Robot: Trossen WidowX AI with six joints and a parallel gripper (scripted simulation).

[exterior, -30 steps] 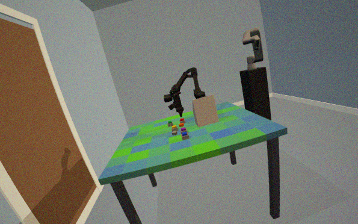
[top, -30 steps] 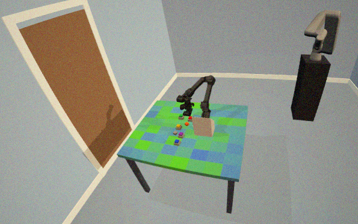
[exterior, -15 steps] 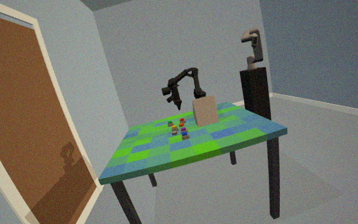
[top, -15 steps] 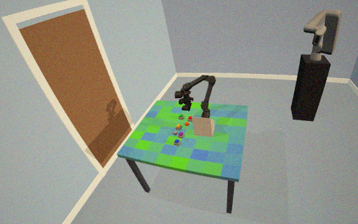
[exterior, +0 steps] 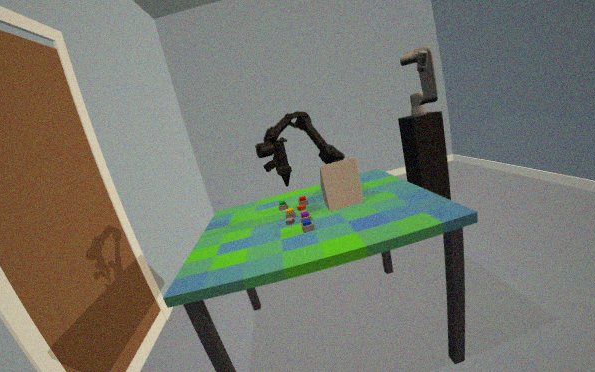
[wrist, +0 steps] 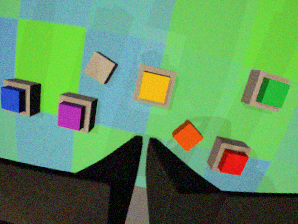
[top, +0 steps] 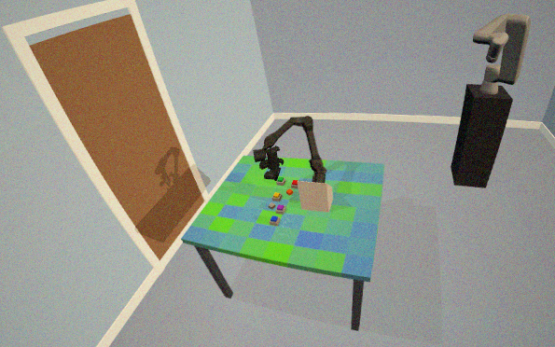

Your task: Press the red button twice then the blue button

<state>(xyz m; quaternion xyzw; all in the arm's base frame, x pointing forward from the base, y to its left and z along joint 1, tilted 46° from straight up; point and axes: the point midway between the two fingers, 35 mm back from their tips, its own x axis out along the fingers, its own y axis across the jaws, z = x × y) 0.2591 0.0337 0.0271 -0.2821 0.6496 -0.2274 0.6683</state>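
Now: gripper tip 4 cm past the blue button, 20 cm to the right of it and 12 cm above it. Also, from my gripper tip: purple button 4 cm behind, 10 cm to the left, 12 cm below; then orange block 4 cm behind, 6 cm to the right, 14 cm below; then yellow button 2 cm ahead, 12 cm below.
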